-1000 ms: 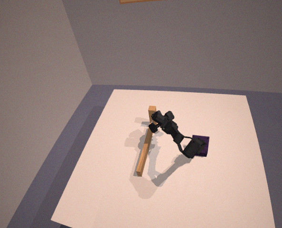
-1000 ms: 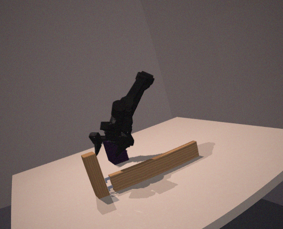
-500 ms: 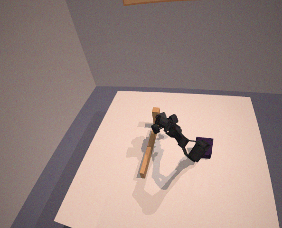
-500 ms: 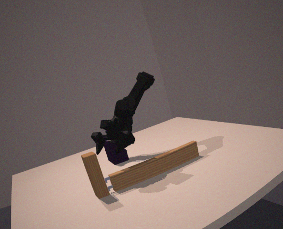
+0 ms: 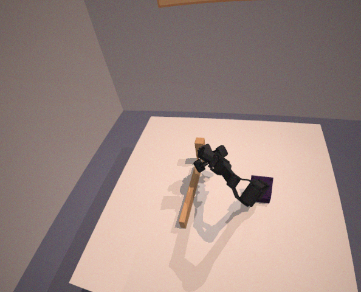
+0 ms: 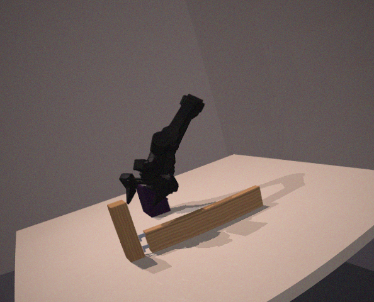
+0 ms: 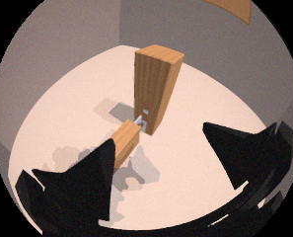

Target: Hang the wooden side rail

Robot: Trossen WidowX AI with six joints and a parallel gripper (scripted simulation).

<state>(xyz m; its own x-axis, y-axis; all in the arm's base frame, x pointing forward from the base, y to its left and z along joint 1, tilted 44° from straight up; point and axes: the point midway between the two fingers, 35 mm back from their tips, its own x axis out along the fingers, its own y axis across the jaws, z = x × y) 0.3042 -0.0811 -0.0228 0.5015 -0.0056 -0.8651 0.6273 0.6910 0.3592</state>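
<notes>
The headboard post is 60 mm ahead of my gripper tip, 70 mm to the right of it and 60 mm below it.
</notes>
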